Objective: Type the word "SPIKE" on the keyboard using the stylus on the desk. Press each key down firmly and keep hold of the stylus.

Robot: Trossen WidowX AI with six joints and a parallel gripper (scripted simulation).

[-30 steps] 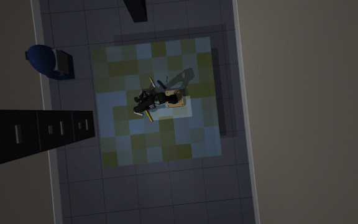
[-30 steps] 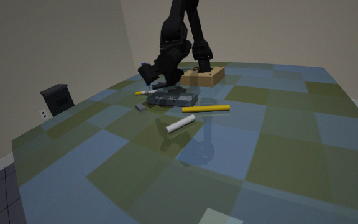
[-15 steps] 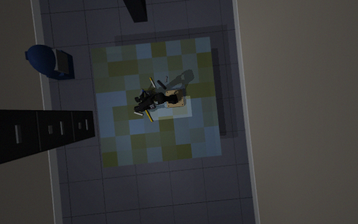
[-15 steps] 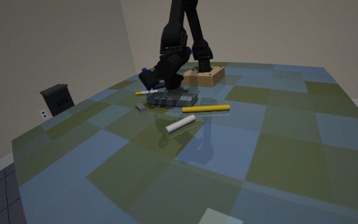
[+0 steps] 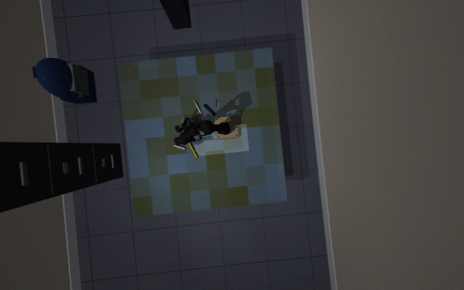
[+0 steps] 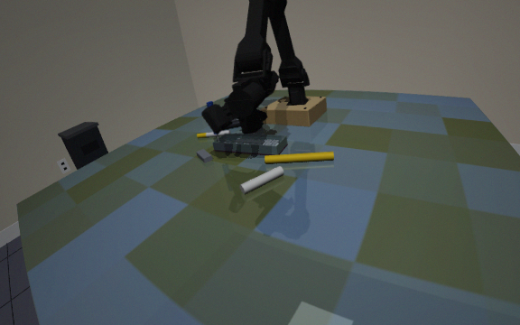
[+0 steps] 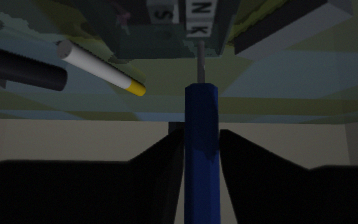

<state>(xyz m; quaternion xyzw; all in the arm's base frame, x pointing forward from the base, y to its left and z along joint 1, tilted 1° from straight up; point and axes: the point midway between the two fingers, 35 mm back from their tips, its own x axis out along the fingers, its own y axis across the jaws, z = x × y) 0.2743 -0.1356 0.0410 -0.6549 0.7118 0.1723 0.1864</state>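
The small grey block lies 50 mm ahead of my gripper tip, 20 mm to the right of it and 70 mm below it. Round my gripper tip: blue stylus 10 mm below; grey stylus tip 50 mm below; black cylinder 180 mm behind, 30 mm to the right, 70 mm below.
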